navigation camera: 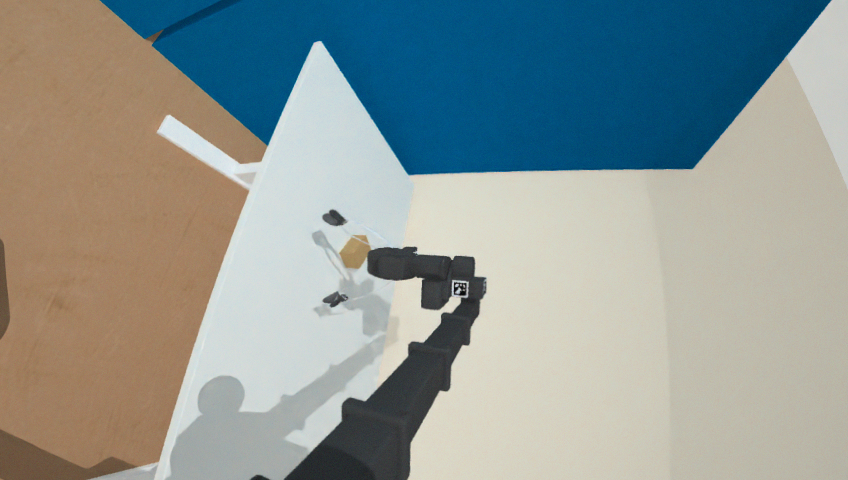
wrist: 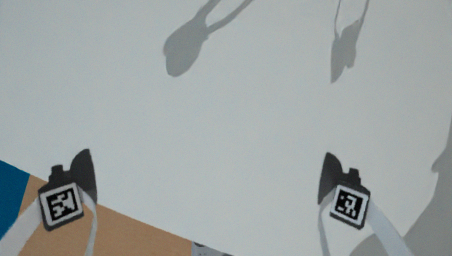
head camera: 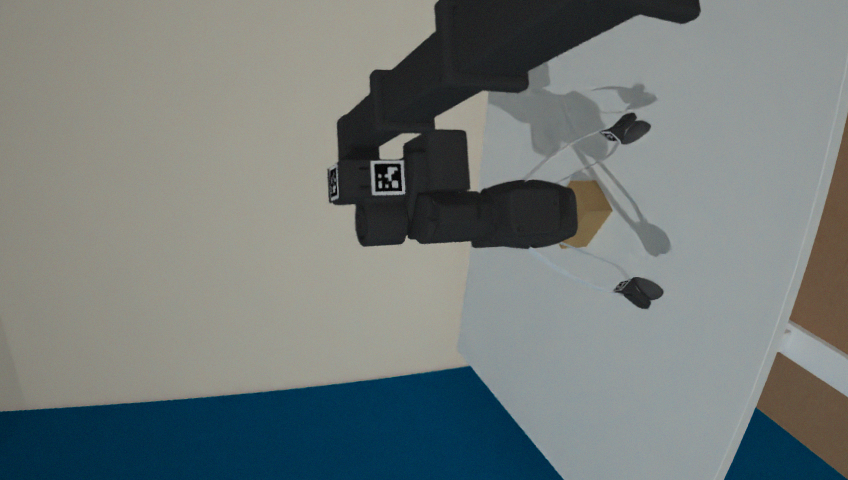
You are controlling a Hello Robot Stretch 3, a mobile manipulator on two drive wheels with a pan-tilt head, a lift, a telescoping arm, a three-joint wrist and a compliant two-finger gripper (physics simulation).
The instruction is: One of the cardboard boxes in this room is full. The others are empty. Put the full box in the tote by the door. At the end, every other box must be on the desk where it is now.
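Frame: origin at the robot's base, x back, y right, z up, level; millimetres.
Seen in the pictures: gripper, fingertip midpoint: (navigation camera: pixel 324 258) (wrist: pixel 210 170) (head camera: pixel 652 209).
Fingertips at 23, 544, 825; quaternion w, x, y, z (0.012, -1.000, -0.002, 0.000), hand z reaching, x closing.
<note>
Pixels of each thing's top centre, then the offset from my fingertips to it, as dx, dy, dz. "pt": a spot on its surface instead. Level surfaces: height alone.
- small tan cardboard box at its top centre: (head camera: pixel 565 215) (navigation camera: pixel 362 251) +9, +251, -55
- white desk at its surface level: dz -105
- Brown floor at its surface level: dz -825
- white desk leg at a spot on its surface: (head camera: pixel 818 356) pt -340, +266, -800
A small tan cardboard box (head camera: pixel 593 208) (navigation camera: pixel 355 252) stands on the white desk (head camera: pixel 535 333) (navigation camera: pixel 303 142) (wrist: pixel 250 115), near the wall. In the head view the wrist's dark body partly hides it. Whether it is full or empty cannot be seen. My gripper (head camera: pixel 633 209) (navigation camera: pixel 334 258) (wrist: pixel 210 170) is open, with its fingers wide apart above the desk and nothing between them. In the head and navigation views the box appears between the two finger arms, nearer the wrist than the fingertips. The box does not show in the wrist view. The tote and the door do not show.
A beige wall (head camera: pixel 208 208) (navigation camera: pixel 535 267) runs along the desk's back and a blue wall (head camera: pixel 267 440) (navigation camera: pixel 505 89) stands past its end. Brown floor (navigation camera: pixel 119 208) (wrist: pixel 135 230) lies beyond the front edge, where a white desk leg (head camera: pixel 818 356) (navigation camera: pixel 202 145) sticks out. Arm shadows fall on the desk.
</note>
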